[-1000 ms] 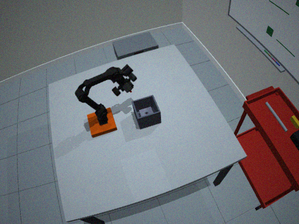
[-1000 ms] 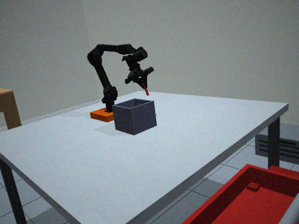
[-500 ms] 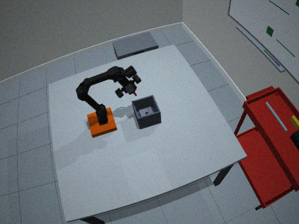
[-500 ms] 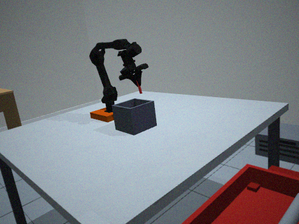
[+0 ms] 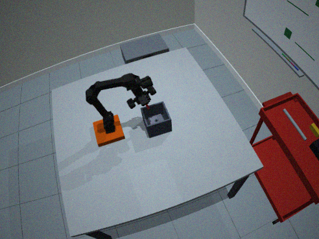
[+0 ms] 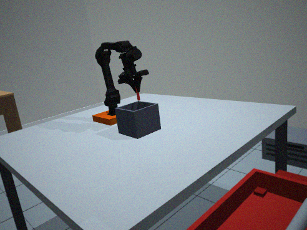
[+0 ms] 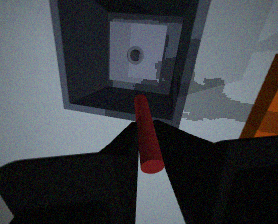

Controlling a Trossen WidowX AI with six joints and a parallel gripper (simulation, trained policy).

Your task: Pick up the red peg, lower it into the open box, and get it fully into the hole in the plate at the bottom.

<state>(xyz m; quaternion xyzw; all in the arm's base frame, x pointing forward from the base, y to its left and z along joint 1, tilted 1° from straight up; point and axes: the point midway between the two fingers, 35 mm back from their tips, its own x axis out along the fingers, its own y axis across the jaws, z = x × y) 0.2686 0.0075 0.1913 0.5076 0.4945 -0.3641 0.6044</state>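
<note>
Now: the grey plate 40 mm ahead of my gripper tip, 50 mm to the right of it and 150 mm below it. Round my gripper tip: red peg: right at my gripper tip.
</note>
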